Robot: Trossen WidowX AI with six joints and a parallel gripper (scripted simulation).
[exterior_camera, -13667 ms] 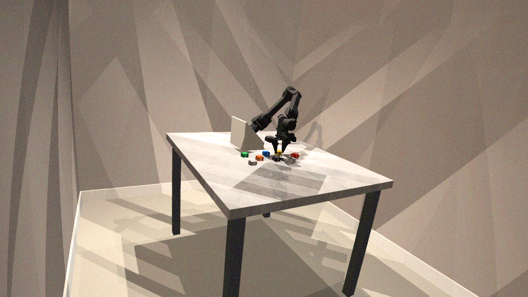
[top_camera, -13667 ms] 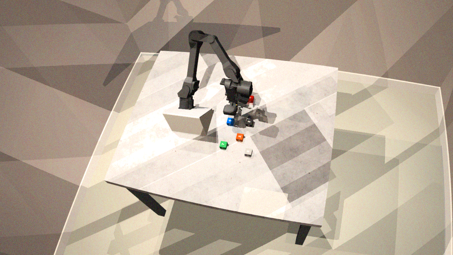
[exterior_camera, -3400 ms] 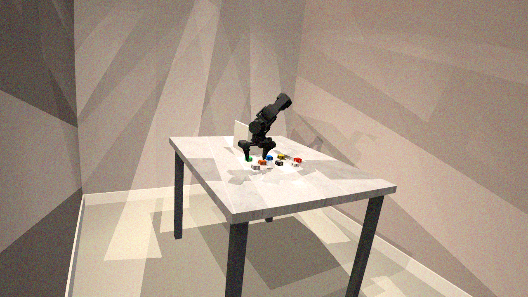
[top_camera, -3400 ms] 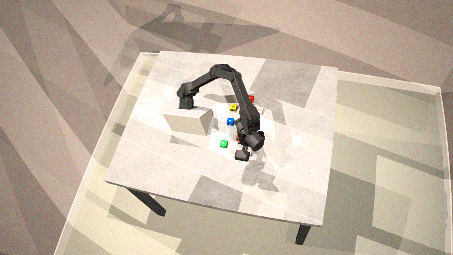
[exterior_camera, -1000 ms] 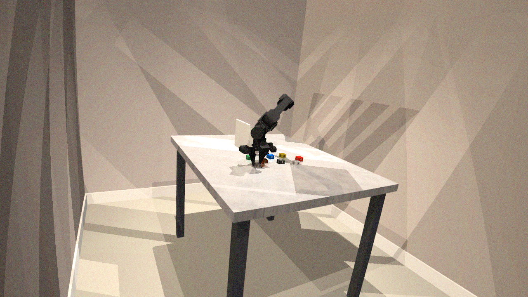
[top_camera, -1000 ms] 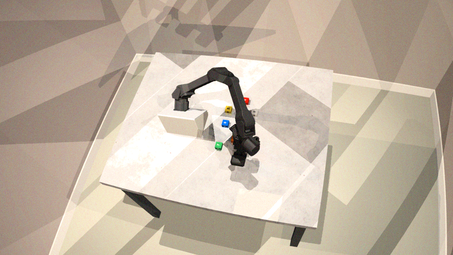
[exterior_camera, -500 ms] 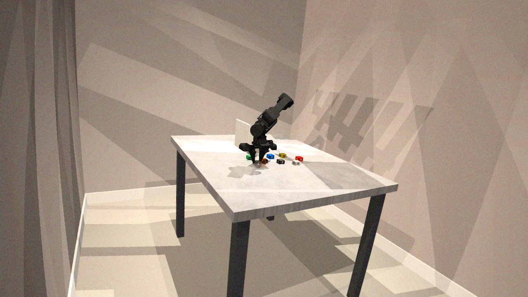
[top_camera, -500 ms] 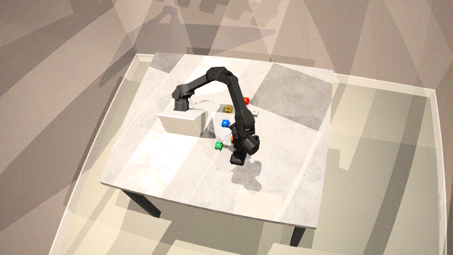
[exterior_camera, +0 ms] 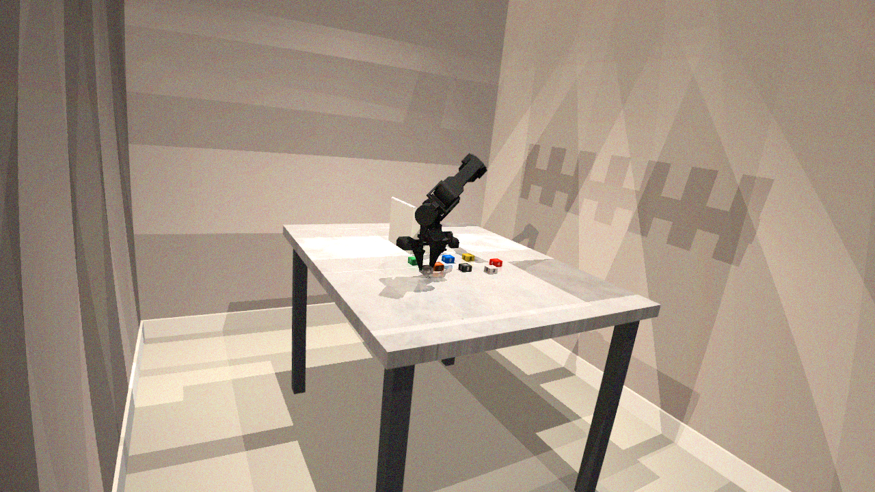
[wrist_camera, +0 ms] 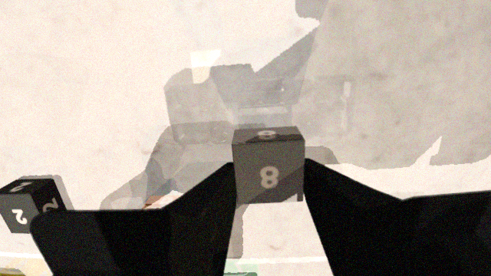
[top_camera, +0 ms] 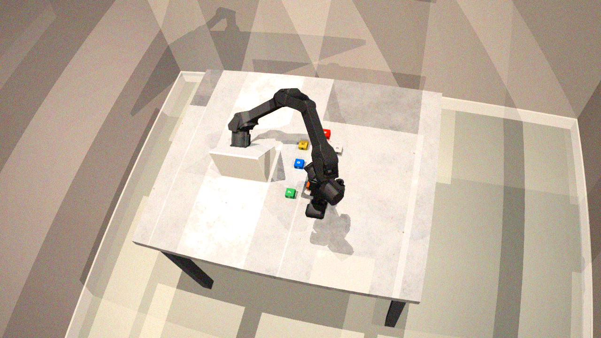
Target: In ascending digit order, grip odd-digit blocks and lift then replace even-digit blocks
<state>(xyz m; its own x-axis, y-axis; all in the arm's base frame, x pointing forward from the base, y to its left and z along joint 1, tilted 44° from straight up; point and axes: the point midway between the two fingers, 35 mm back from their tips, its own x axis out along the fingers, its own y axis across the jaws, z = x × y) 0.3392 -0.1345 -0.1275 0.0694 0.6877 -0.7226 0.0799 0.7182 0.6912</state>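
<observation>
Right now the grey 8 block is right at my gripper tip. Also, from my gripper tip: dark grey 2 block 20 mm behind, 160 mm to the left, 10 mm below; orange block 50 mm behind, 80 mm to the left, 10 mm below; green 7 block 120 mm behind, 40 mm to the left, 10 mm below.
</observation>
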